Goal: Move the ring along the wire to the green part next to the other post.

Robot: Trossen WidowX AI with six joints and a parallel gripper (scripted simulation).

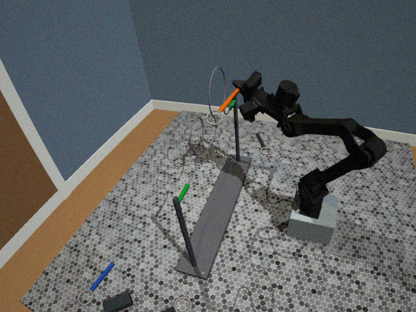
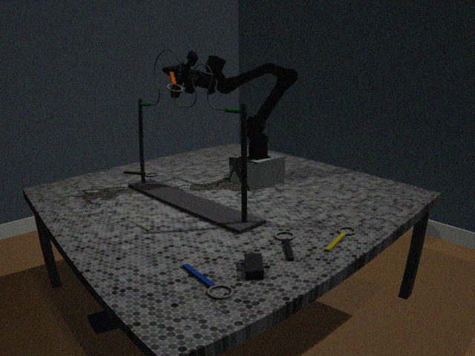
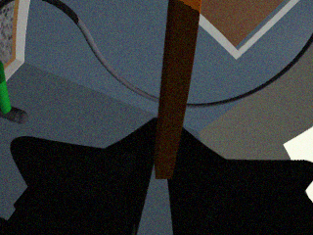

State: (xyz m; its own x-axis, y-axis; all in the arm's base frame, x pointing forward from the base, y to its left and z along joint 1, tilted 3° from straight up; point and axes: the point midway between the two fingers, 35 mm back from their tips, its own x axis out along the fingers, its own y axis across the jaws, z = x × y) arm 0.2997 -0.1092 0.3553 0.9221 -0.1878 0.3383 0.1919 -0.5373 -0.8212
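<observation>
The orange-handled ring lies 90 mm to the left of my gripper tip and 50 mm below it. Also, from my gripper tip: yellow-handled ring (690 mm to the left, 450 mm below, 180 mm behind); then blue-handled ring (670 mm to the left, 450 mm below, 230 mm ahead); then dark block (670 mm to the left, 450 mm below, 120 mm ahead).
</observation>
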